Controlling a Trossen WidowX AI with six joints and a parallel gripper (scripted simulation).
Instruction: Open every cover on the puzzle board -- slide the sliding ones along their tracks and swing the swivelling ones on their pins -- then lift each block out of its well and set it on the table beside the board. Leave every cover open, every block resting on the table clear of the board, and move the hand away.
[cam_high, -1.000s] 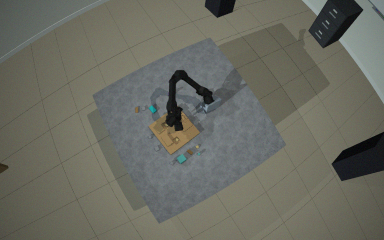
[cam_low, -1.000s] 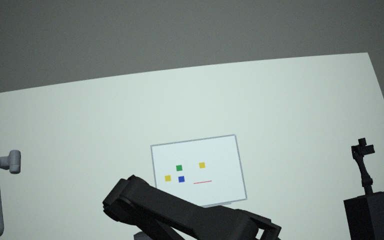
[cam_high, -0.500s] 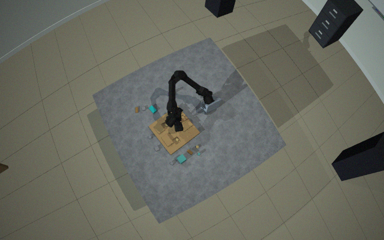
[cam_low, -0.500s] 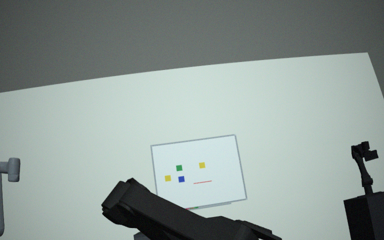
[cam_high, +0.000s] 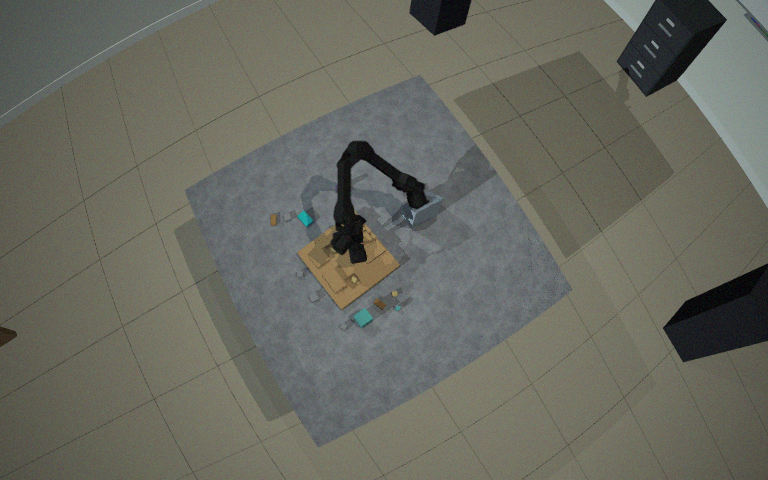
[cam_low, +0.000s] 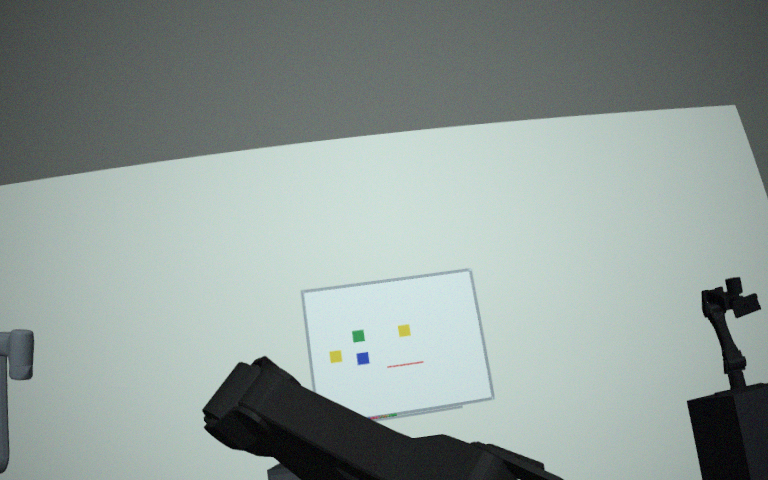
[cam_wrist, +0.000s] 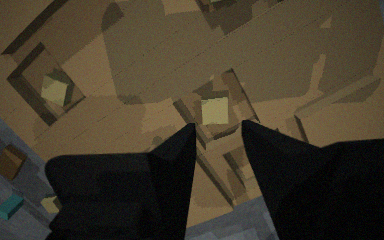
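Right now the tan puzzle board is 50 mm ahead of my gripper tip and 30 mm below it. Also, from my gripper tip: tiny teal cube 300 mm to the left, 30 mm below, 10 mm behind; then purple block 260 mm to the right, 110 mm behind, 30 mm below; then orange block 240 mm to the left, 40 mm below, 40 mm ahead.
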